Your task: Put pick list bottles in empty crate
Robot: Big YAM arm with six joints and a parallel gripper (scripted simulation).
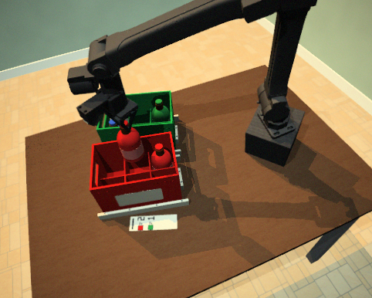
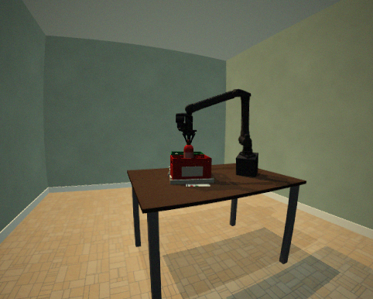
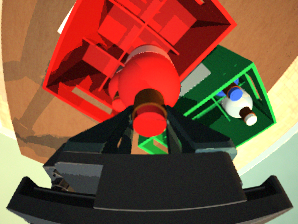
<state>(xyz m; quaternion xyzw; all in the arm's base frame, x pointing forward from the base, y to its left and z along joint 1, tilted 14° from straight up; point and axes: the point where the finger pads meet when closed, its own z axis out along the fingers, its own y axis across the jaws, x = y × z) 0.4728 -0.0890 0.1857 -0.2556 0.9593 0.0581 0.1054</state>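
My gripper is now 190 mm above the red crate, 50 mm to the right of it and 10 mm short of it. The rest, counted from my hand: blue-capped bottle: 190 mm below, 160 mm to the right, 50 mm ahead; red bottle: 190 mm below, 90 mm behind, 10 mm to the left; green crate: 190 mm below, 180 mm to the right, 50 mm behind.
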